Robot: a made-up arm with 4 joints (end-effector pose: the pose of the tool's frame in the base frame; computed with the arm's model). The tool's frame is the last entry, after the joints.
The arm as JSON. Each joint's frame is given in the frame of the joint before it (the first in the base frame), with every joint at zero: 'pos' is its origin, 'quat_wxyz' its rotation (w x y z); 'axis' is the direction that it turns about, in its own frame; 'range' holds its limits. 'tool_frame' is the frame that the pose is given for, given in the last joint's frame.
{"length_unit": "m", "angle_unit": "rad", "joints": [
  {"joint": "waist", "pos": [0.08, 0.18, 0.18], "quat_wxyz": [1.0, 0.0, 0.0, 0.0], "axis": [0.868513, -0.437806, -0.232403], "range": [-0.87, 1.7]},
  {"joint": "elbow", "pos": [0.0, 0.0, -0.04], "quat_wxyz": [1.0, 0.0, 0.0, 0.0], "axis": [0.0, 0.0, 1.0], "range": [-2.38, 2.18]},
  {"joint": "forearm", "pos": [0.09, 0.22, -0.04], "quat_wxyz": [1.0, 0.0, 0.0, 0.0], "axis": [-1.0, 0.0, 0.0], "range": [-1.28, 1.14]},
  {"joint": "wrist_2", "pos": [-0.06, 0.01, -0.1], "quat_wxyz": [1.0, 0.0, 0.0, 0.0], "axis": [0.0, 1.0, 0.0], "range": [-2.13, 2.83]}
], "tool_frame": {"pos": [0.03, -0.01, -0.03], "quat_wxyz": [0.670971, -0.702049, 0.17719, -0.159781]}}
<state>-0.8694 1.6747 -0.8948 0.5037</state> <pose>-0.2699 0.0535 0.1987 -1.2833 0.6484 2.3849</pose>
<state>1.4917 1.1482 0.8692 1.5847</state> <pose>0.0905 0.3833 0.1785 -1.6226 0.5622 -0.1711</pose>
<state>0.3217 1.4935 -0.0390 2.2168</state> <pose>-0.1136 0.2560 -0.0240 2.4518 -0.4549 -1.4333</pose>
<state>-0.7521 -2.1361 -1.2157 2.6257</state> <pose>0.3374 0.0061 0.0916 -0.4905 1.1960 0.4725</pose>
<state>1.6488 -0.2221 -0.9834 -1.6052</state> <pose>0.1986 0.2265 0.4596 1.6037 0.7864 -1.7646</pose>
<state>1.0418 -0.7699 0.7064 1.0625</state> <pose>0.2606 0.3186 0.1728 -0.6503 1.7078 0.3652</pose>
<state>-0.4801 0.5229 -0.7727 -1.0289</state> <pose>-0.0653 0.3702 -0.0402 -0.9389 -0.0362 -0.4012</pose>
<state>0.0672 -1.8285 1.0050 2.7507</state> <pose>0.2300 0.1557 0.0579 1.7699 2.2026 0.9575</pose>
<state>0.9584 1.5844 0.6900 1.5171</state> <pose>0.0385 0.3489 0.0342 -2.3174 0.0123 -0.0798</pose>
